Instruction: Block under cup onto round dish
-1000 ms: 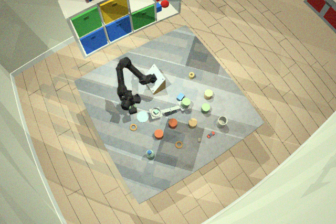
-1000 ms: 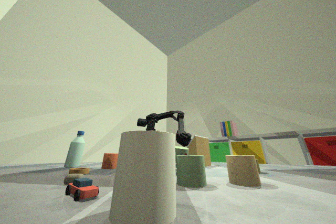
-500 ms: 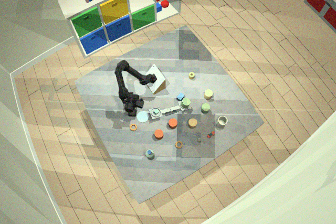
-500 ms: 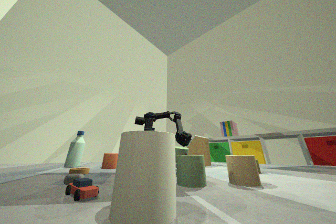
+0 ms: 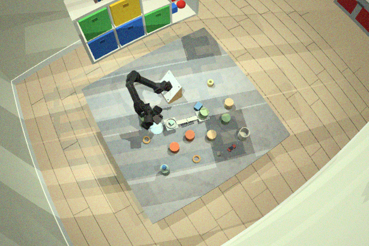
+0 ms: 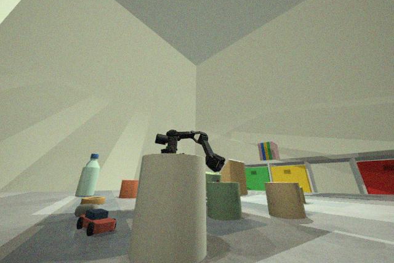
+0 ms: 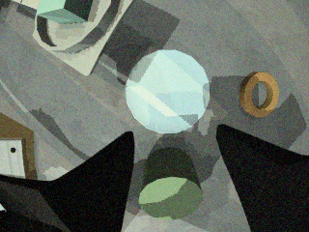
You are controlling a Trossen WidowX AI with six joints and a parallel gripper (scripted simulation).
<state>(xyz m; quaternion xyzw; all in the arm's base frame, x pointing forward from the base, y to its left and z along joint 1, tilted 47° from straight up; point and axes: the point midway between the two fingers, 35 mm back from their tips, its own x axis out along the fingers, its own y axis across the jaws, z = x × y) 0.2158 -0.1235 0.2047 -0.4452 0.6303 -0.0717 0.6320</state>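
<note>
Right now my gripper tip is 11 cm to the right of the pale mint block, 6 cm short of it and 1 cm above it. Round my gripper tip: round dish 10 cm below, 1 cm to the left, 1 cm ahead; balance 23 cm to the left, 8 cm ahead, 6 cm below; bottle 35 cm ahead, 9 cm to the right, 1 cm above.
</note>
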